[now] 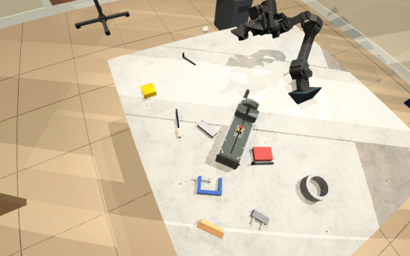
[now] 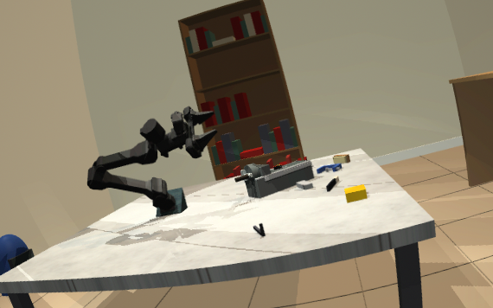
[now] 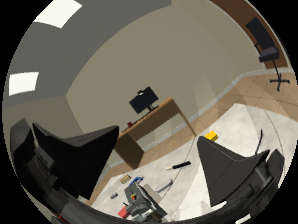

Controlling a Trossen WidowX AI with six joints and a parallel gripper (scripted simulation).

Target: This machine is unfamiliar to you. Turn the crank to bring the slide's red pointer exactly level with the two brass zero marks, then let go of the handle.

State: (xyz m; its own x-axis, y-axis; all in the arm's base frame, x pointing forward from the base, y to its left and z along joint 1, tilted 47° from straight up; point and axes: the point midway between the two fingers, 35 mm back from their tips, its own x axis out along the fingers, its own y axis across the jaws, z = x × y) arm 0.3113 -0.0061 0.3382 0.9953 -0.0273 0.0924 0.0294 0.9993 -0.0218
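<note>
Right now the crank handle is 20 mm ahead of my gripper tip, 160 mm to the left of it and 220 mm below it. The rest, counted from my gripper tip: grey block (230 mm ahead, 180 mm to the left, 300 mm below); pencil-like stick (330 mm ahead, 110 mm to the left, 300 mm below); red pointer (140 mm ahead, 280 mm to the left, 220 mm below).
</note>
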